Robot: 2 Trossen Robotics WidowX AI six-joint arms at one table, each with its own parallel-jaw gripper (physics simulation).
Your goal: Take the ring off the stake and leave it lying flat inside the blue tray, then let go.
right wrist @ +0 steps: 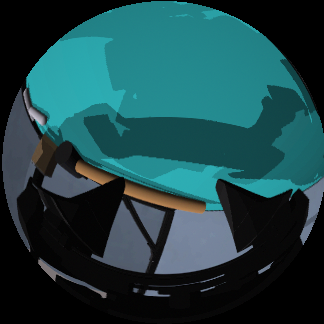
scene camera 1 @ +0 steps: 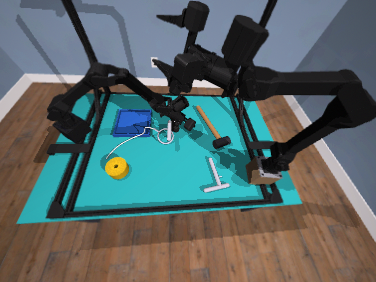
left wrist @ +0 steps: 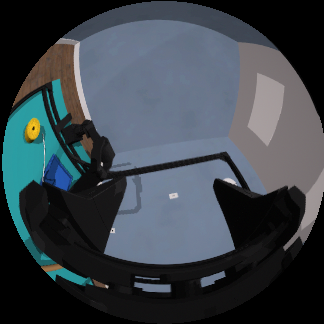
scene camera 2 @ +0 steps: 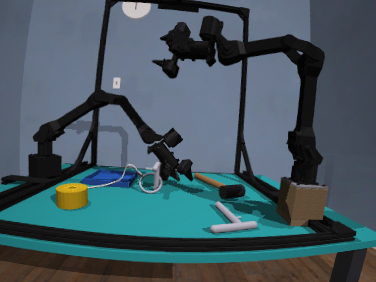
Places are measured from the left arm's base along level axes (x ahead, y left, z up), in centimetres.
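Where they show: left gripper, between the fingertips: (scene camera 1: 154, 39) (left wrist: 171, 182) (scene camera 2: 156, 50); right gripper, between the fingertips: (right wrist: 172, 183) (scene camera 2: 185, 180); left arm's base, origin of its link: (right wrist: 40, 169) (scene camera 1: 269, 166) (scene camera 2: 303, 181); right arm's base, origin of its link: (scene camera 1: 68, 122) (left wrist: 77, 131) (scene camera 2: 45, 155).
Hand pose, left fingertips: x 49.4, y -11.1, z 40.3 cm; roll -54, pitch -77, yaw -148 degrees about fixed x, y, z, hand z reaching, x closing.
Each offset is from my left fingertips to the top centre of the thing. "pt": to the spot under its first point.
A white ring @[pt dx -0.2, dy -2.4, dz -51.2 cm] (scene camera 1: 165, 144) (scene camera 2: 150, 192) stands tilted at the white stake @[dx -2.2, dy -4.8, dz -40.8 cm] (scene camera 1: 169, 131) (scene camera 2: 157, 175), mid-table; whether the stake passes through it is unclear. A white cord runs from them toward the yellow roll. The blue tray @[dx +20.0, dy -14.6, dz -49.8 cm] (scene camera 1: 127, 120) (scene camera 2: 102, 176) (left wrist: 57, 172) lies left of the stake in both scene views. My right gripper (scene camera 1: 183, 128) (scene camera 2: 182, 178) (right wrist: 172, 183) is open and empty, low, just right of the stake. My left gripper (scene camera 1: 156, 39) (scene camera 2: 157, 50) (left wrist: 171, 182) is open and empty, high above the table. Ring and stake do not show in the right wrist view.
A yellow roll @[dx +19.7, dy +14.5, dz -47.0 cm] (scene camera 1: 118, 173) (scene camera 2: 72, 197) stands at the front left. A hammer @[dx -25.2, dy -18.1, dz -47.0 cm] (scene camera 1: 210, 122) (scene camera 2: 208, 181) (right wrist: 140, 190) lies right of my right gripper. A white T-shaped piece @[dx -25.4, dy +12.4, dz -50.1 cm] (scene camera 1: 215, 172) (scene camera 2: 234, 226) lies front right, near a brown block (scene camera 1: 260, 176) (scene camera 2: 303, 202). Black frame bars border the table.
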